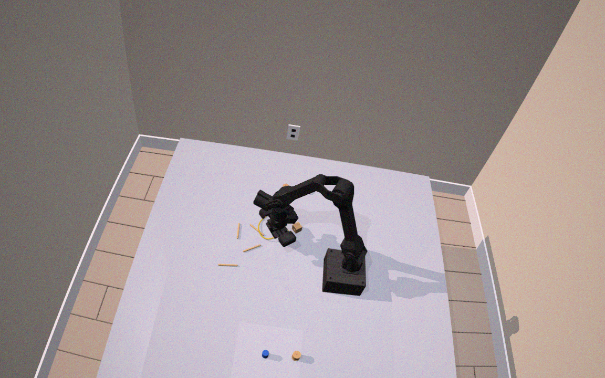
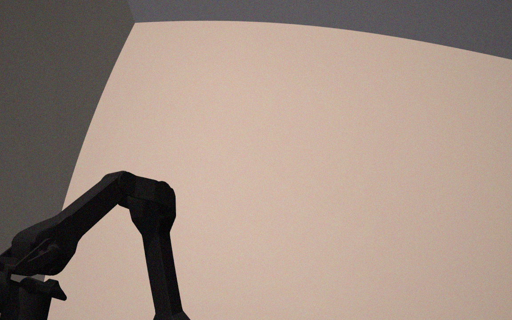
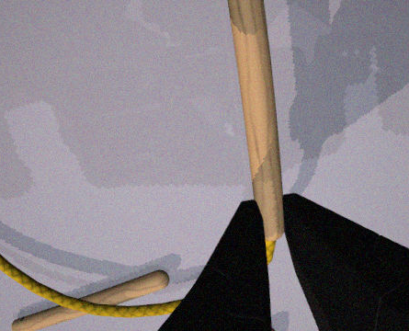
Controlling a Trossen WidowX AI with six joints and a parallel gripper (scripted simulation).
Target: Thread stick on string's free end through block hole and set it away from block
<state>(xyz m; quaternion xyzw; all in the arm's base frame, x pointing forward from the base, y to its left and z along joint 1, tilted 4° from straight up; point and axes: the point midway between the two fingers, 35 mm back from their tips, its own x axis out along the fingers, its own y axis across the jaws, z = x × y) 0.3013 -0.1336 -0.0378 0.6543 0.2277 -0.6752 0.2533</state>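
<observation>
Right now the wooden block is 9 cm behind my gripper tip and 6 cm to the right of it. Also, from my gripper tip: thin wooden stick 1 cm behind, 1 cm to the right; blue peg 3 cm behind, 50 cm to the left; round wooden button 1 cm ahead, 19 cm to the right, 1 cm below.
</observation>
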